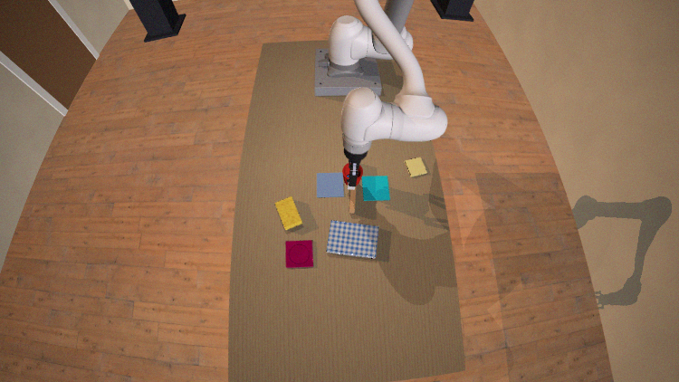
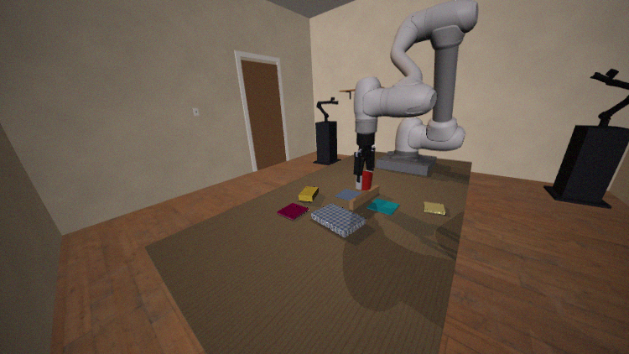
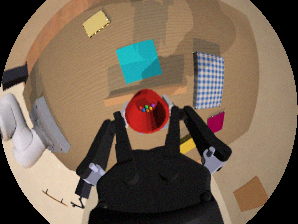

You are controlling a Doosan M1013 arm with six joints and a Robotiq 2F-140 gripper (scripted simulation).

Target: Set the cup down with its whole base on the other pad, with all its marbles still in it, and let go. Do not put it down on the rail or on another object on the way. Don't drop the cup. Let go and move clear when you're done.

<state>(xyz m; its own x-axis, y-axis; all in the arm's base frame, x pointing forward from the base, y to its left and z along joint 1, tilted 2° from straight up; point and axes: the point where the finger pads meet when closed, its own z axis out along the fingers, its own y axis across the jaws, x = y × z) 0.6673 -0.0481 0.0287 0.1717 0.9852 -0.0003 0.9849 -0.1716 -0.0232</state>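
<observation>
The teal pad lies 20 mm ahead of my hand, 100 mm to the left of it and 110 mm below it. Round my hand: blue checkered box (220 mm ahead, 20 mm to the right, 90 mm below); red cup (20 mm below); wooden rail (10 mm to the left, 90 mm below).
</observation>
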